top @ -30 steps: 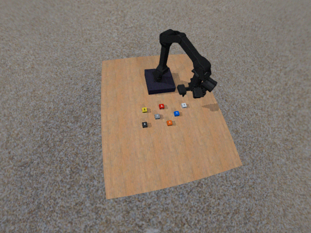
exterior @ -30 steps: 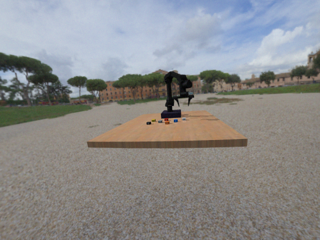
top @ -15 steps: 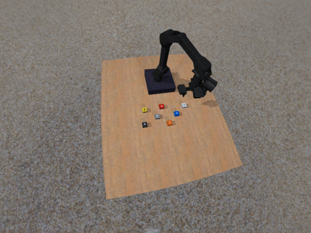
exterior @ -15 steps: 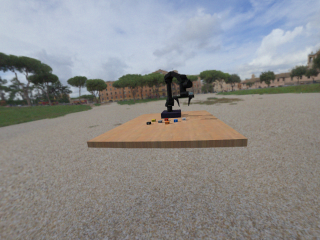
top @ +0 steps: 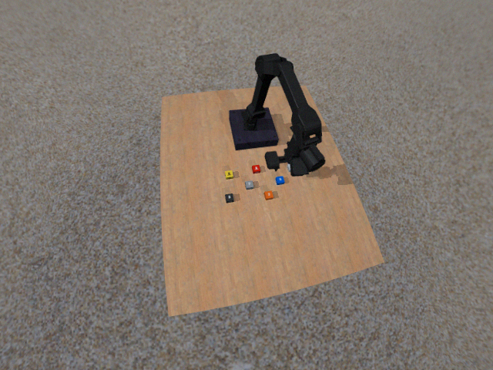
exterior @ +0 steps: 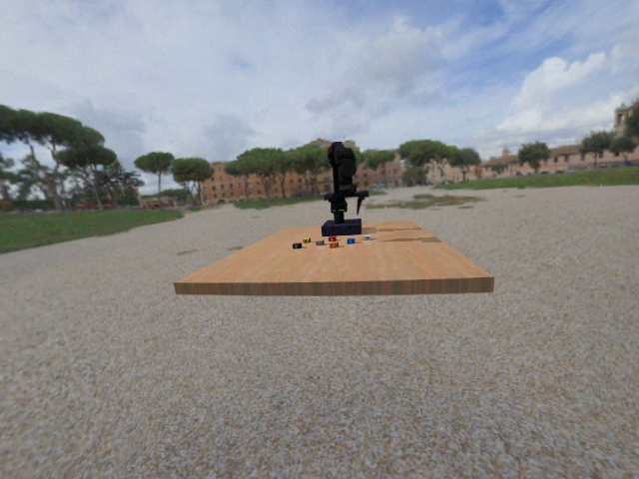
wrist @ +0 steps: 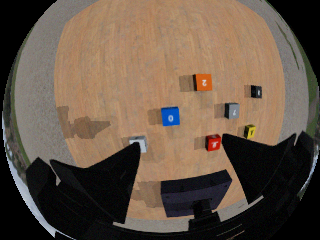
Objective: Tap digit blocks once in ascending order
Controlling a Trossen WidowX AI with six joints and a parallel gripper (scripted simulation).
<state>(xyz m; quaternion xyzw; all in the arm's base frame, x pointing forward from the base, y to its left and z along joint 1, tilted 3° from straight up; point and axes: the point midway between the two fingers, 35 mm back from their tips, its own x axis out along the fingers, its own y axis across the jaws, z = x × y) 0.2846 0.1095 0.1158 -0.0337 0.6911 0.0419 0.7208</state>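
My gripper tip is now 11 cm above the blue block and 1 cm past it. Round my gripper tip: white block (11 cm below, 7 cm to the left, 7 cm behind); then red block (11 cm below, 10 cm to the right, 7 cm behind); then orange block (11 cm below, 6 cm to the right, 6 cm ahead).
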